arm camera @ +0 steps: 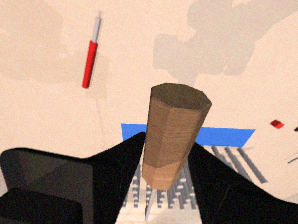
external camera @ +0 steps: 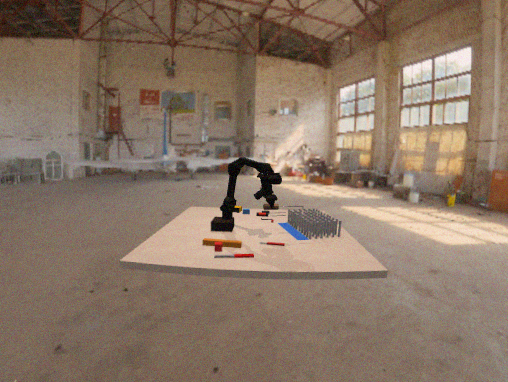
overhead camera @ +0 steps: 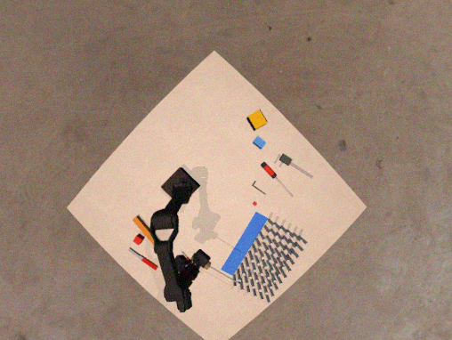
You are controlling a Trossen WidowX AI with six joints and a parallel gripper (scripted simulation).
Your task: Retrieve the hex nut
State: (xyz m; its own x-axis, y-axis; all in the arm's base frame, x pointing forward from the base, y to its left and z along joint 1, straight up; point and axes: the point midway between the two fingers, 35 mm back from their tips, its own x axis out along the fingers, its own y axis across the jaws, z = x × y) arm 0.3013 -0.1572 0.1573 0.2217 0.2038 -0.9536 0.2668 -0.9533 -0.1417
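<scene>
Right now my gripper tip is 19 cm above the blue taped strip, 16 cm to the right of it and 15 cm short of it. Also, from my gripper tip: red cube (36 cm to the left, 19 cm below, 1 cm ahead); then red block (27 cm to the right, 27 cm behind, 17 cm below); then orange bar (27 cm behind, 20 cm to the right, 18 cm below).
</scene>
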